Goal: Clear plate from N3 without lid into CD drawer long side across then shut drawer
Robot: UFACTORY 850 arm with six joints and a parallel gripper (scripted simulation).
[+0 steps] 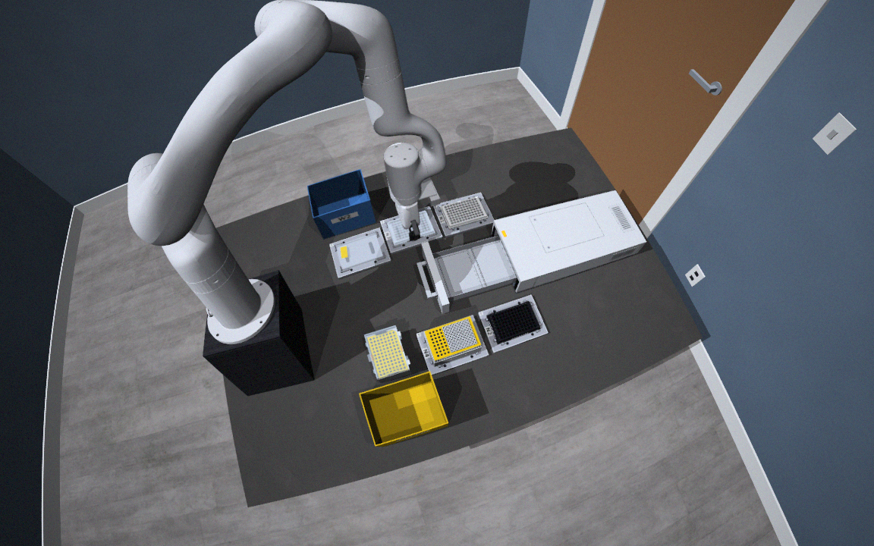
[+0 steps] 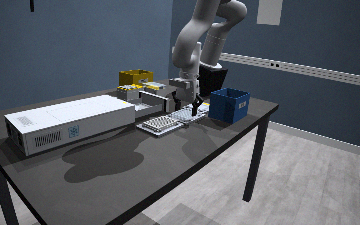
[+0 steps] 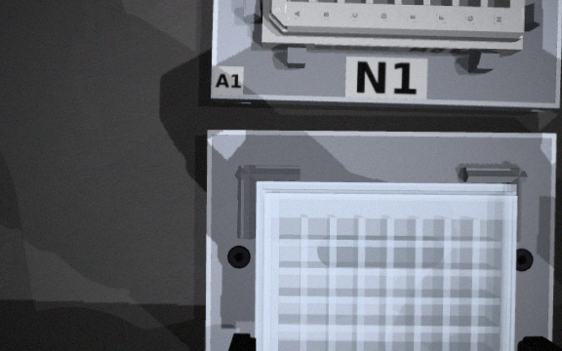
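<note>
My hand is 10 mm above the clear plate. Also, from my hand: blue bin (190 mm behind, 130 mm to the left, 10 mm above); flat lid (170 mm behind, 30 mm to the right, 10 mm below); white well plate (170 mm ahead, 10 mm below).
</note>
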